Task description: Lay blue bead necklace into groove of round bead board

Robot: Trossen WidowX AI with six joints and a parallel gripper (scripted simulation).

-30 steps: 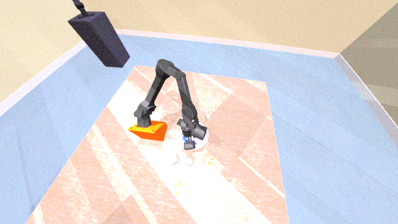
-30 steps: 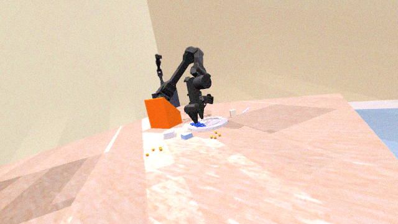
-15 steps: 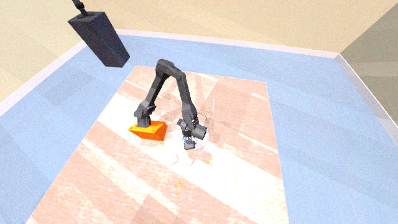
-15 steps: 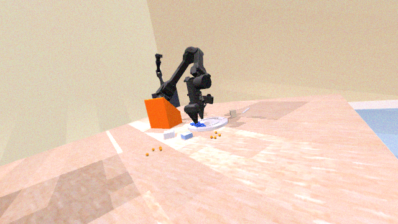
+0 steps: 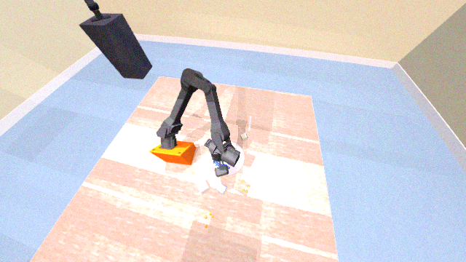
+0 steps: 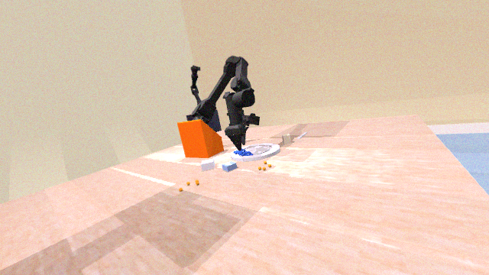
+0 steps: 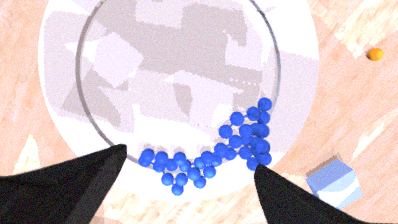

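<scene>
Right now the round white bead board is 30 mm ahead of my gripper tip, 30 mm to the left of it and 20 mm below it. The rest, counted from my gripper tip: white block: 70 mm behind, 130 mm to the right, 20 mm below; light blue cube: 30 mm ahead, 140 mm to the right, 20 mm below; beige cube: 120 mm ahead, 170 mm to the left, 10 mm below.
</scene>
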